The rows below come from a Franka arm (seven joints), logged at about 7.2 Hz.
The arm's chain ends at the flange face. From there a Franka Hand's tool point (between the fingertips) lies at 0.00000 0.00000 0.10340 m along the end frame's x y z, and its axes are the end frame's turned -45 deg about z.
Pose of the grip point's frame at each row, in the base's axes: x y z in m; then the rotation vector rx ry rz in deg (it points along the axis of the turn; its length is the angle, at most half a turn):
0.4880 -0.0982 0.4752 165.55 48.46 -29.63
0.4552 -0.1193 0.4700 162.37 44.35 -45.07
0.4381 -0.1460 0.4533 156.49 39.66 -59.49
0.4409 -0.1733 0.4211 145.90 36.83 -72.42
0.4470 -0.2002 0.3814 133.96 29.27 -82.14
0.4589 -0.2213 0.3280 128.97 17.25 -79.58
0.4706 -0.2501 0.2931 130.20 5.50 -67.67
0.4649 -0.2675 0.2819 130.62 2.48 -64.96
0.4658 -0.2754 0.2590 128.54 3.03 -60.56
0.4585 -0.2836 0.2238 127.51 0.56 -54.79
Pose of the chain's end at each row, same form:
0.5186 -0.0800 0.5723 165.33 -17.91 -23.58
0.5023 -0.0961 0.5591 157.97 -20.02 -36.22
0.4995 -0.1166 0.5311 148.67 -21.63 -46.89
0.5131 -0.1334 0.4835 136.81 -20.04 -54.79
0.5268 -0.1515 0.4255 123.07 -22.09 -59.28
0.5396 -0.1694 0.3666 115.37 -30.66 -54.36
0.5461 -0.1967 0.3393 114.06 -41.70 -42.67
0.5393 -0.2142 0.3301 113.74 -44.60 -40.11
0.5357 -0.2163 0.3070 112.85 -43.66 -35.09
0.5239 -0.2207 0.2733 111.93 -45.79 -29.07

